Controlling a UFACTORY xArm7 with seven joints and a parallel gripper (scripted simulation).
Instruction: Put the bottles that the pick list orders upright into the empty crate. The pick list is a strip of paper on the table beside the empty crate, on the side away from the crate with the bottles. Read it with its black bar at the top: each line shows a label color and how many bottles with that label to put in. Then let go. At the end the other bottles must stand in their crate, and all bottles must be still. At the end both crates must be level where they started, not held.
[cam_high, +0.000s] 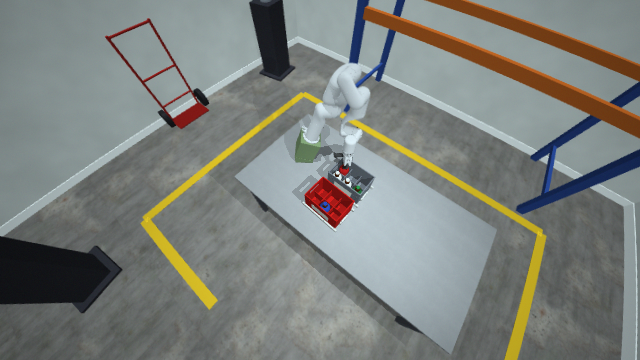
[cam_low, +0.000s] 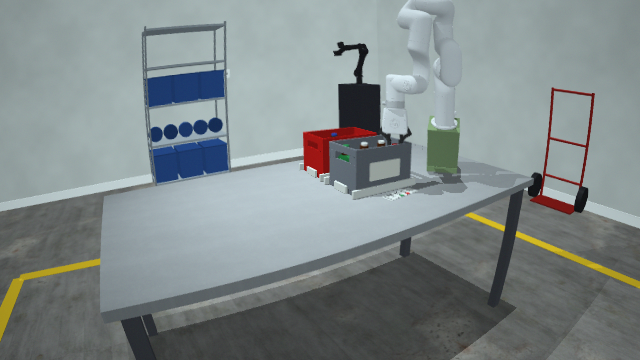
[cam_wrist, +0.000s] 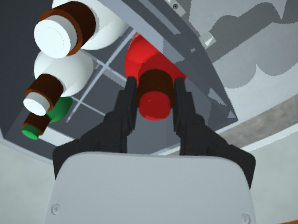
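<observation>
My hand is 7 cm above the red bottle. Also, from my hand: grey crate (8 cm ahead, 6 cm to the right, 8 cm below); pick list (8 cm ahead, 10 cm to the left, 16 cm below); white-label bottle (2 cm behind, 9 cm to the right, 7 cm below).
</observation>
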